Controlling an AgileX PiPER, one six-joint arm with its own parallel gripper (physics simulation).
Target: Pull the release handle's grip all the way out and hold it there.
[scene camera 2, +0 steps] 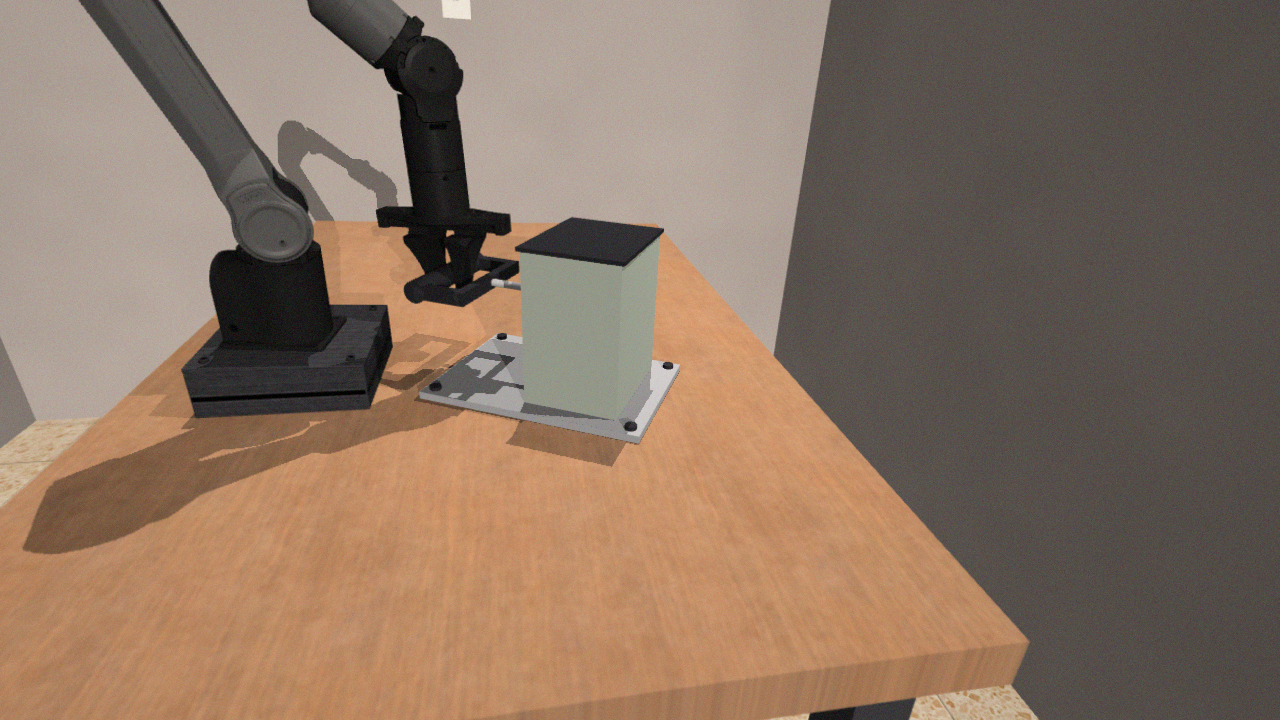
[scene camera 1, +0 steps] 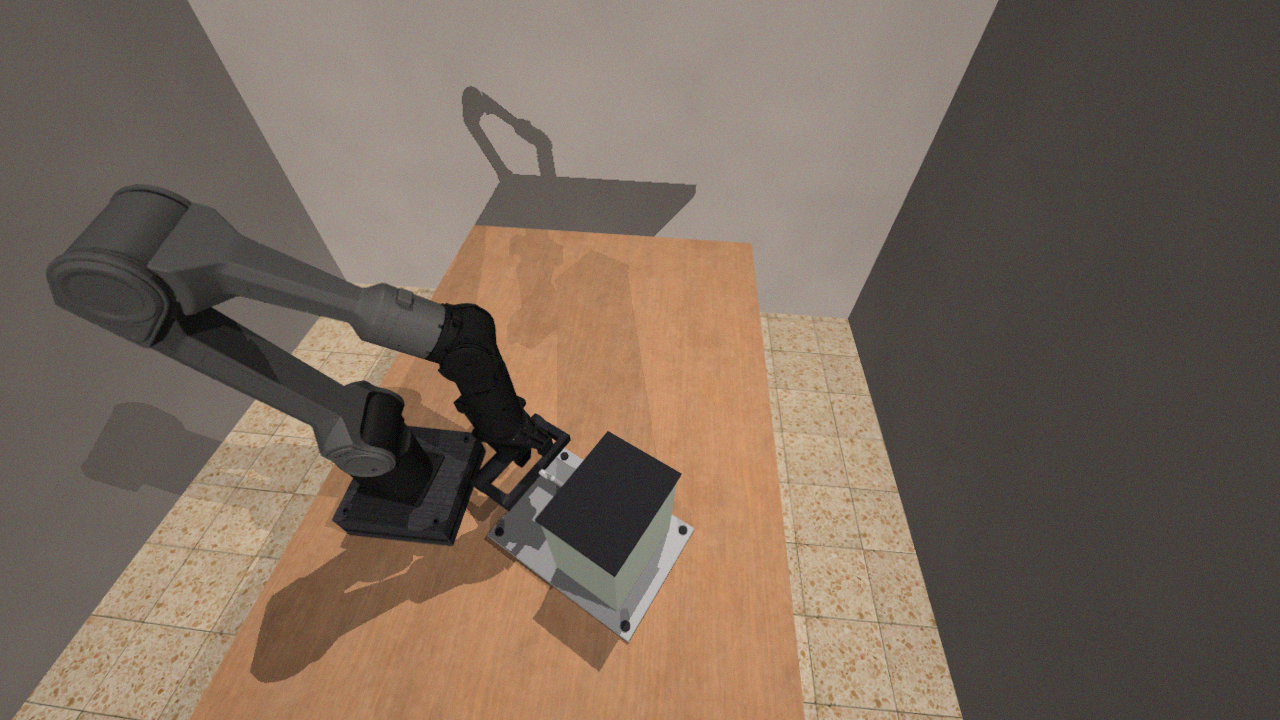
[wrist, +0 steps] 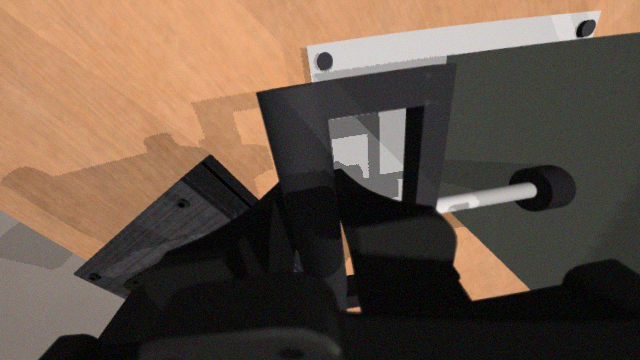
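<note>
The release handle's dark rectangular grip [scene camera 1: 537,472] [scene camera 2: 438,291] [wrist: 300,125] stands off the pale green housing [scene camera 1: 608,501] [scene camera 2: 572,331] [wrist: 575,120], level with its upper part. A white rod [scene camera 2: 503,283] [wrist: 490,196] shows between the grip and a black round collar [wrist: 562,187] on the housing's side. My gripper [scene camera 2: 449,274] [wrist: 314,189] comes down from above and is shut on the grip's outer round bar, with one finger outside it and one through the frame's opening. The fingers hide part of the bar in the wrist view.
The housing has a black top and stands on a light grey plate [scene camera 1: 666,546] [scene camera 2: 653,394] [wrist: 450,37] with dark bolts at its corners. The arm's dark base block [scene camera 1: 393,528] [scene camera 2: 277,394] [wrist: 170,215] is close by on the grip's side. Walls rise beyond the wooden table [scene camera 1: 707,358] [scene camera 2: 537,573].
</note>
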